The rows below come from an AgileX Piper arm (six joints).
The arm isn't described. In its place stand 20 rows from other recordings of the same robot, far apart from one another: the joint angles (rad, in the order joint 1, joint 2, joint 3, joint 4, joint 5, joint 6), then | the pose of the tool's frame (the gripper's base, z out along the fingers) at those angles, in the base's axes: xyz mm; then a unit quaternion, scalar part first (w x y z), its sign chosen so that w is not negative.
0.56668 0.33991 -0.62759 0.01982 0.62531 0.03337 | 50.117 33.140 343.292 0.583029 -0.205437 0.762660 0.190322
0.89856 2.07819 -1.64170 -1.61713 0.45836 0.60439 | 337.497 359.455 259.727 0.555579 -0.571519 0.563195 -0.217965
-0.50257 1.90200 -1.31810 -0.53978 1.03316 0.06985 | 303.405 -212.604 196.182 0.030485 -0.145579 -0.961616 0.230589
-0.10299 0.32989 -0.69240 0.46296 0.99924 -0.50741 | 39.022 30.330 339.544 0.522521 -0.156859 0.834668 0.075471
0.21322 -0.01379 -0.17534 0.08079 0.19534 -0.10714 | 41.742 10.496 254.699 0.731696 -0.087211 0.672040 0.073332
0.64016 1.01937 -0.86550 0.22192 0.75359 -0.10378 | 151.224 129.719 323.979 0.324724 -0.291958 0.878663 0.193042
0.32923 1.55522 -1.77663 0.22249 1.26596 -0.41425 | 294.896 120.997 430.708 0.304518 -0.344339 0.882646 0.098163
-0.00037 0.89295 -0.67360 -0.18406 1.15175 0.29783 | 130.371 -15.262 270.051 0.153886 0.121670 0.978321 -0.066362
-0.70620 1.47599 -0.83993 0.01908 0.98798 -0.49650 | 183.690 -154.772 204.789 0.018556 0.109725 0.993784 -0.002965
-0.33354 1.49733 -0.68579 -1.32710 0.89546 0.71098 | 214.978 -147.433 207.250 0.069431 0.049049 0.880480 -0.466400
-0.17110 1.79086 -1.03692 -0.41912 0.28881 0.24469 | 356.777 -72.351 179.817 0.300270 0.024002 0.947656 -0.105875
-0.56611 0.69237 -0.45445 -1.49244 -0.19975 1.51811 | 133.618 -63.585 305.091 0.650905 0.156557 0.735794 -0.102078
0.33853 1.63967 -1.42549 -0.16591 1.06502 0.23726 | 328.149 101.598 308.663 0.202260 -0.075284 0.976181 -0.022234
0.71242 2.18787 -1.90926 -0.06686 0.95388 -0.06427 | 368.657 311.873 222.132 0.209836 -0.382078 0.899186 0.038069
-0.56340 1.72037 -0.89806 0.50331 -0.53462 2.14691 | 297.767 -214.550 222.244 0.404022 0.785241 -0.080023 0.462341
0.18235 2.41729 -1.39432 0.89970 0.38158 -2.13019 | 424.621 105.285 11.884 0.239008 -0.664647 0.707463 0.024816
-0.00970 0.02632 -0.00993 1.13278 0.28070 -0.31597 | 55.473 22.293 204.227 0.595197 0.203591 0.695098 0.348037
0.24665 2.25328 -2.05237 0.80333 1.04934 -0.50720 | 469.579 176.787 251.607 0.233020 -0.218241 0.883009 0.344046
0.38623 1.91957 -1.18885 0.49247 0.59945 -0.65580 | 342.448 165.463 161.063 0.179470 -0.323528 0.917542 0.145726
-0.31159 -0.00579 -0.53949 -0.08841 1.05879 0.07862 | -12.331 -3.387 288.563 0.532199 0.165434 0.823416 -0.106687
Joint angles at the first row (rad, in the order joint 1, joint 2, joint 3, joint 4, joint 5, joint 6):
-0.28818, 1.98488, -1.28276, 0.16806, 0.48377, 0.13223
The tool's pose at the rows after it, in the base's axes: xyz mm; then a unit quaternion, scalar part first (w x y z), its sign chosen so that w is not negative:
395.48 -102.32 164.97 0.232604 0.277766 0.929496 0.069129
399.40 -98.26 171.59 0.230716 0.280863 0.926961 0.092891
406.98 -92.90 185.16 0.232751 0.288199 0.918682 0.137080
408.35 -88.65 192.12 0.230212 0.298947 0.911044 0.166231
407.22 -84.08 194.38 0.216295 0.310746 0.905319 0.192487
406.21 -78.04 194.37 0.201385 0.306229 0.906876 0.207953
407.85 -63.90 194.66 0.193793 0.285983 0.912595 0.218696
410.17 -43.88 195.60 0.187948 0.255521 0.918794 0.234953
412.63 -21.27 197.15 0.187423 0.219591 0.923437 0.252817
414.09 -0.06 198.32 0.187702 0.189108 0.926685 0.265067
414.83 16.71 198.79 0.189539 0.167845 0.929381 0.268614
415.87 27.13 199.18 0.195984 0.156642 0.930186 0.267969
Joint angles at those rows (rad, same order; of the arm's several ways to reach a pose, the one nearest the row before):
-0.28223, 1.97665, -1.29616, 0.26611, 0.51900, 0.09776
-0.27960, 1.97565, -1.32191, 0.33499, 0.55558, 0.06344
-0.27959, 1.97476, -1.37150, 0.45384, 0.61502, 0.01338
-0.27959, 1.96764, -1.38407, 0.52473, 0.64706, 0.00002
-0.27960, 1.96381, -1.38511, 0.57972, 0.68572, 0.00001
-0.27289, 1.96381, -1.38509, 0.60780, 0.72155, -0.01253
-0.24257, 1.96381, -1.38509, 0.62754, 0.73762, -0.03480
-0.19966, 1.96381, -1.38512, 0.66427, 0.75249, -0.07672
-0.15051, 1.96381, -1.38512, 0.71121, 0.75814, -0.13252
-0.10225, 1.96382, -1.38511, 0.74246, 0.75601, -0.17013
-0.06116, 1.96381, -1.38509, 0.75064, 0.74389, -0.18388
-0.03371, 1.96380, -1.38509, 0.75261, 0.72249, -0.18869

